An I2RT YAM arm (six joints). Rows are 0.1 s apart.
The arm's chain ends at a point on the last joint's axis. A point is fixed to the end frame.
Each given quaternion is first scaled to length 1.
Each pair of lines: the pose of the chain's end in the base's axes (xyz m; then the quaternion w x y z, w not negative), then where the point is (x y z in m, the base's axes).
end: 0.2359 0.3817 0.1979 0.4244 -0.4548 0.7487 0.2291
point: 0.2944 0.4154 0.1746
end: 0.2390 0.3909 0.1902 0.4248 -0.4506 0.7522 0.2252
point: 0.2979 0.4238 0.1668
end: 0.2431 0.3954 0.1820 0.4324 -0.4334 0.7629 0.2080
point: 0.3039 0.4248 0.1589
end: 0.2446 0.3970 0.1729 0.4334 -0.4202 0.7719 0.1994
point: 0.3063 0.4241 0.1494
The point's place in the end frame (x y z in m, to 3 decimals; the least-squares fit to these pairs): -0.010 -0.034 0.062
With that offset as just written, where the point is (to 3 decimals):
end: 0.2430 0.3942 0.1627 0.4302 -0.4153 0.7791 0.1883
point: 0.305 0.420 0.138
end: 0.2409 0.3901 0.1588 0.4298 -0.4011 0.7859 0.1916
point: 0.303 0.414 0.134
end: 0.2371 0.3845 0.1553 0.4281 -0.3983 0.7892 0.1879
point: 0.300 0.408 0.130
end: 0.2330 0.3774 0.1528 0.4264 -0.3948 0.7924 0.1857
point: 0.296 0.400 0.127
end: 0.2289 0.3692 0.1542 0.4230 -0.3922 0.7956 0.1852
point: 0.292 0.392 0.128
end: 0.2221 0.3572 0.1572 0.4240 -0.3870 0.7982 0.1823
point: 0.285 0.379 0.131
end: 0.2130 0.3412 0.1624 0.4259 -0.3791 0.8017 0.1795
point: 0.276 0.362 0.136
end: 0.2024 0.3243 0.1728 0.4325 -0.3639 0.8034 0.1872
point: 0.266 0.344 0.147
